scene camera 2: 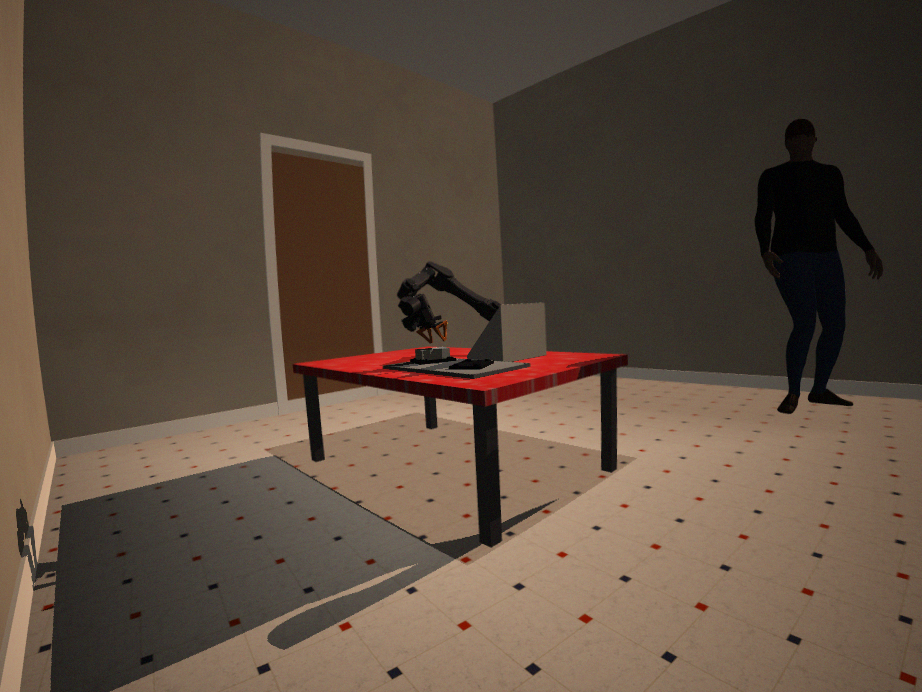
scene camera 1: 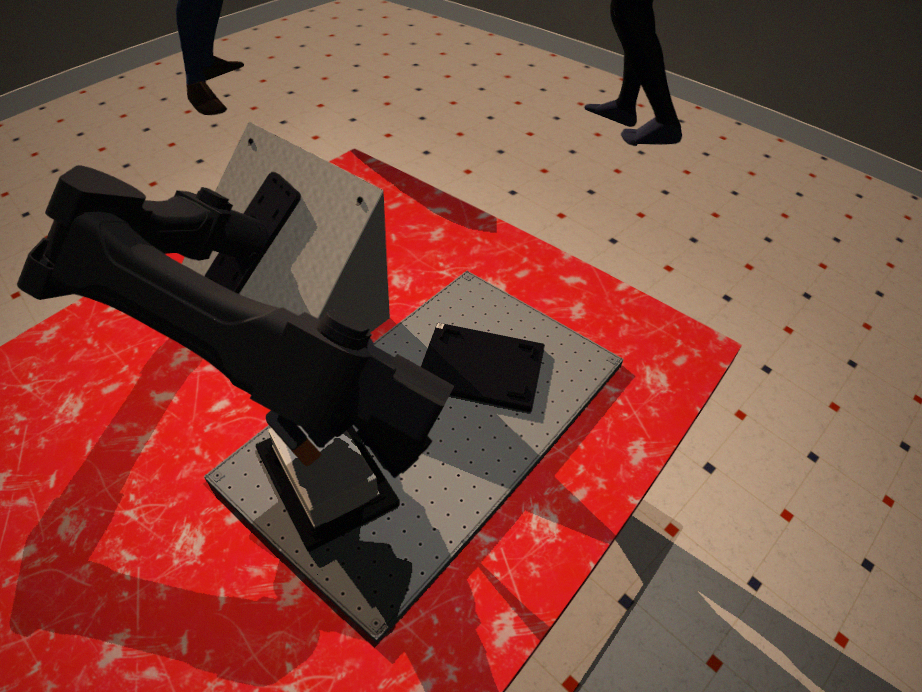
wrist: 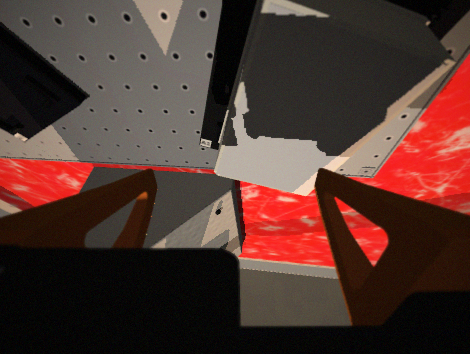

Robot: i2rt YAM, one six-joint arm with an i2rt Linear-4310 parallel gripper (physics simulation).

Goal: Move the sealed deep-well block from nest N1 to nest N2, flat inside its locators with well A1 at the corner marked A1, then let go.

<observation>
My gripper (scene camera 1: 334, 418) is open, holding nothing. Also in view: a grey block (scene camera 1: 340, 480). I also see a dark nest plate (scene camera 1: 486, 367), a perforated grey plate (scene camera 2: 441, 366) and a dark nest plate (scene camera 1: 312, 538).
The grey block also shows in the wrist view (wrist: 310, 90). My gripper is seen too in the wrist view (wrist: 235, 177). The perforated grey plate also shows in the wrist view (wrist: 146, 77).
</observation>
